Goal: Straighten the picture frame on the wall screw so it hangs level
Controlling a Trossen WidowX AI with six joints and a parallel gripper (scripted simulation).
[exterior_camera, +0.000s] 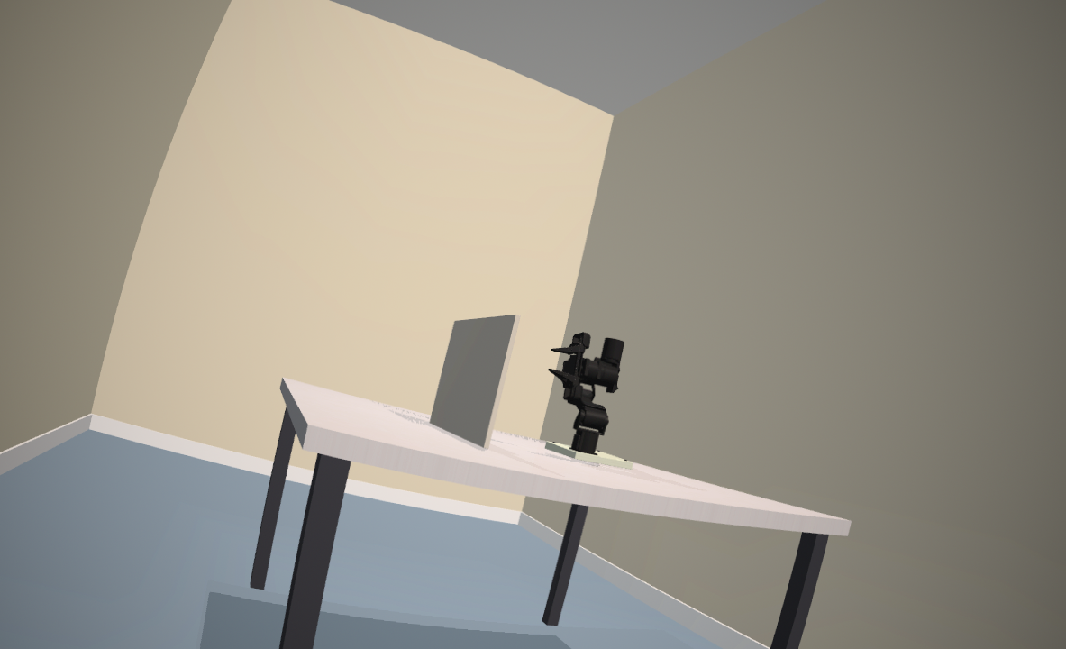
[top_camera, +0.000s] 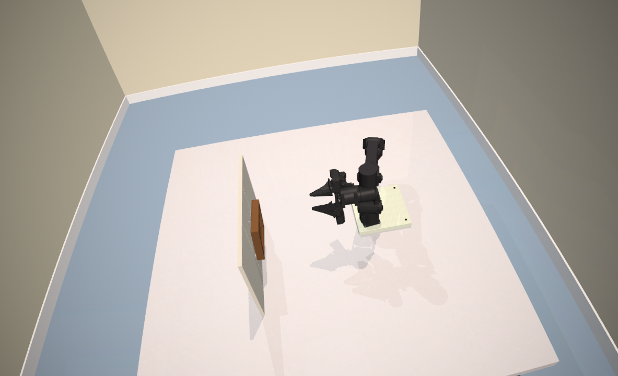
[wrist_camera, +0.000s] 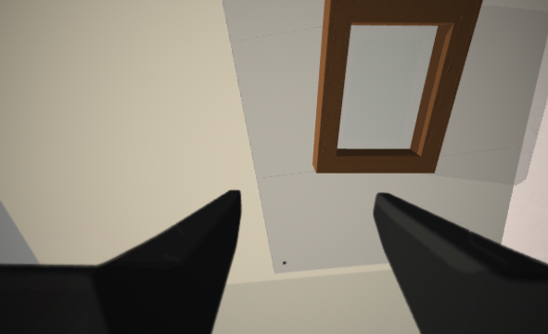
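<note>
My gripper tip is 20 cm short of the picture frame, 2 cm to the left of it and 9 cm above it. The rest, counted from my gripper tip: grey panel: 21 cm ahead, 2 cm to the right, 10 cm below.
</note>
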